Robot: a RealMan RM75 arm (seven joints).
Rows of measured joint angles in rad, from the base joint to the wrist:
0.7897 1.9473 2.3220 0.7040 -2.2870 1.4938 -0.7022
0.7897 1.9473 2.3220 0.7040 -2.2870 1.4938 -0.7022
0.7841 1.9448 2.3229 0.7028 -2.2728 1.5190 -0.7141
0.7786 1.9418 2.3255 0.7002 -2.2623 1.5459 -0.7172
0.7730 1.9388 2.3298 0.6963 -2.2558 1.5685 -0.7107
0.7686 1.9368 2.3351 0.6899 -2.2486 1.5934 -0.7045
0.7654 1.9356 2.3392 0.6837 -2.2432 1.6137 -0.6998
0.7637 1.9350 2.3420 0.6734 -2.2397 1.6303 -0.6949
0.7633 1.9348 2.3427 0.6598 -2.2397 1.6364 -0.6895
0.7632 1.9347 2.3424 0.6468 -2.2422 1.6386 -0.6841
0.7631 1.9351 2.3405 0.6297 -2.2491 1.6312 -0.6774
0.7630 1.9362 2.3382 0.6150 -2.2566 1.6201 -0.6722
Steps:
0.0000 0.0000 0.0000 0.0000 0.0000 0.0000 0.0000
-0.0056 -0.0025 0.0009 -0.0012 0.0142 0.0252 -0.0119
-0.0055 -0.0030 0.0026 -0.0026 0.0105 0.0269 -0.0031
-0.0056 -0.0030 0.0043 -0.0039 0.0065 0.0226 0.0065
-0.0044 -0.0020 0.0053 -0.0064 0.0072 0.0249 0.0062
-0.0032 -0.0012 0.0041 -0.0062 0.0054 0.0203 0.0047
-0.0017 -0.0006 0.0028 -0.0103 0.0035 0.0166 0.0049
-0.0004 -0.0002 0.0007 -0.0136 0.0000 0.0061 0.0054
-0.0001 -0.0001 -0.0003 -0.0130 -0.0025 0.0022 0.0054
-0.0001 0.0004 -0.0019 -0.0171 -0.0069 -0.0074 0.0067
-0.0001 0.0011 -0.0023 -0.0147 -0.0075 -0.0111 0.0052

